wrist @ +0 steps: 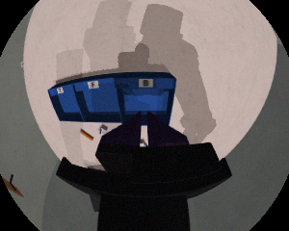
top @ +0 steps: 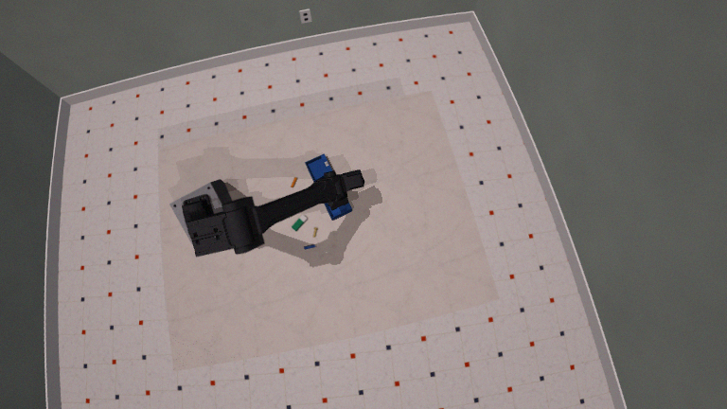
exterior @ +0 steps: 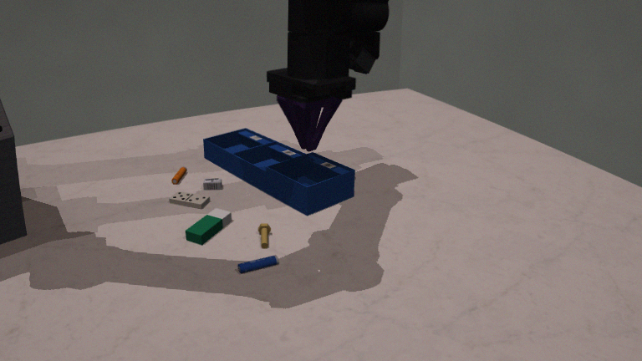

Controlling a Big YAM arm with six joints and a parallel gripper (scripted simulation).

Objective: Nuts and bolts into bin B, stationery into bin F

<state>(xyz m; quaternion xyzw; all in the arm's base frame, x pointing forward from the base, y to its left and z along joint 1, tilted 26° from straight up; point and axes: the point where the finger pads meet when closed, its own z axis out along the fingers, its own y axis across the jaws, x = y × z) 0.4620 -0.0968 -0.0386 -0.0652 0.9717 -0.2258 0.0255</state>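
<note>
Right now the blue three-part bin is 1 cm behind my hand, 8 cm to the left of it and 5 cm below it. From my hand the other things lie so: brass bolt: 11 cm behind, 7 cm to the right, 7 cm below; grey metal piece: 10 cm behind, 9 cm to the left, 7 cm below; green block: 15 cm behind, 1 cm to the right, 7 cm below.
</note>
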